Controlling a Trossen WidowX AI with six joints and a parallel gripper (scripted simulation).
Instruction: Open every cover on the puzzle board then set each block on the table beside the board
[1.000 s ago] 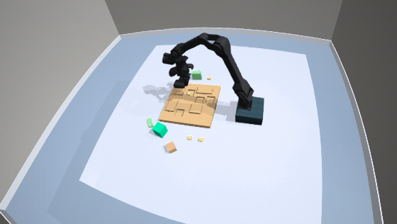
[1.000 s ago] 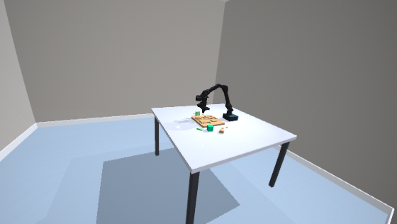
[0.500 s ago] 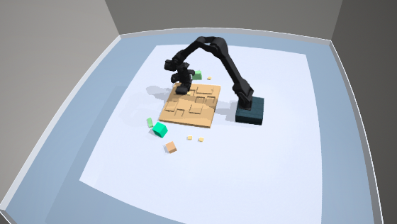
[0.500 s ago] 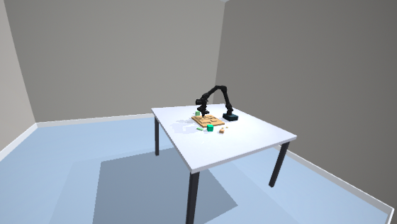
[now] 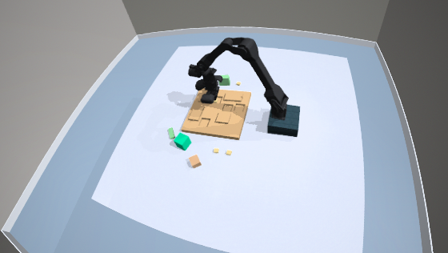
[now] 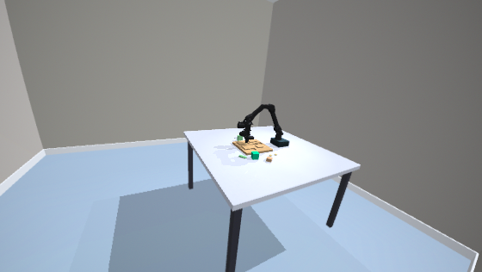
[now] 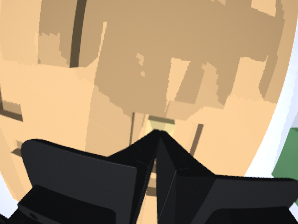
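Now: gripper tip 50 mm to the right of the tan puzzle board and 30 mm past it. Also, from my gripper tip: tan cube (360 mm to the left, 30 mm behind, 10 mm below); light green bar (240 mm to the left, 160 mm ahead, 20 mm below); green cube (290 mm to the left, 60 mm ahead, 10 mm above).
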